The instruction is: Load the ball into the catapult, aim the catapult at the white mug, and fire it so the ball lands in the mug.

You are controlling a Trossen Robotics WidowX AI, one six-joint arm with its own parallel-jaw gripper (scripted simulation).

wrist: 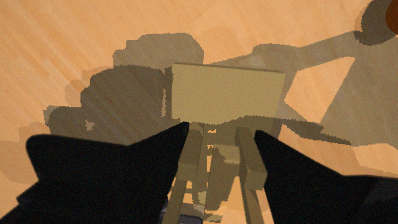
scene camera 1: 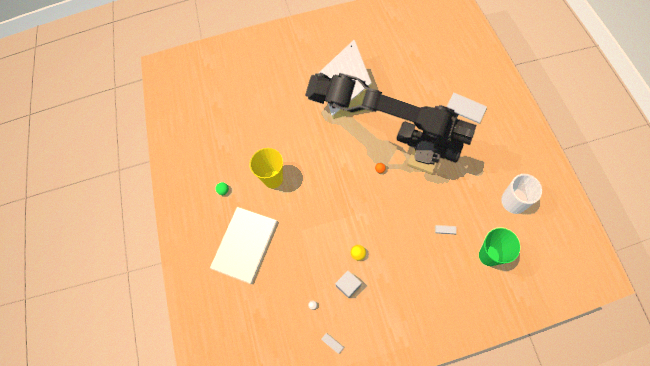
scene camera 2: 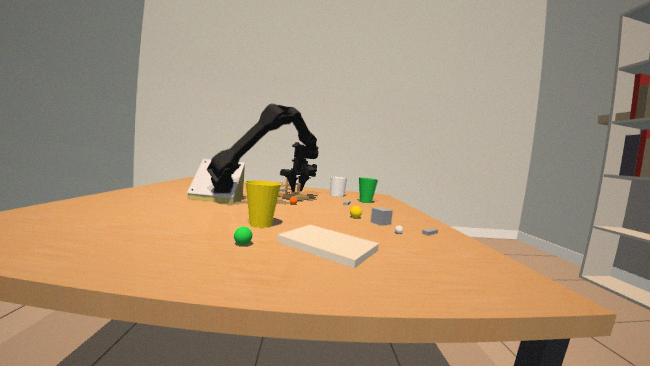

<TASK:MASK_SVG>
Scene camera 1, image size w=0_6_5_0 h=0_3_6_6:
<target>gripper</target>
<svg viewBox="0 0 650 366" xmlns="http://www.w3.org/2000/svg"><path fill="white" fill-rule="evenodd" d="M401 124L396 135L397 140L414 147L416 151L414 159L417 162L435 165L436 162L439 163L439 157L458 162L464 146L463 143L451 140L449 143L426 135L424 131L415 130L416 126L406 121Z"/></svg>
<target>white mug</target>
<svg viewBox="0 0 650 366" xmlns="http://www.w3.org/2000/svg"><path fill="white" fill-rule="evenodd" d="M534 176L526 173L519 174L514 177L502 196L502 203L508 212L521 214L539 200L542 194L542 187L539 180Z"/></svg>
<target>cream slab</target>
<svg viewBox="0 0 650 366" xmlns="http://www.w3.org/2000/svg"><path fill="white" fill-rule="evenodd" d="M237 207L210 269L252 284L277 221Z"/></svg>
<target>green cup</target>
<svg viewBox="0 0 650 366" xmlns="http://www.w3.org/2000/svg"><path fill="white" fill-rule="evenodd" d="M510 229L497 228L487 234L479 252L480 262L483 265L495 266L510 263L517 258L520 252L520 243L518 237Z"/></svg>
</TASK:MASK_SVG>
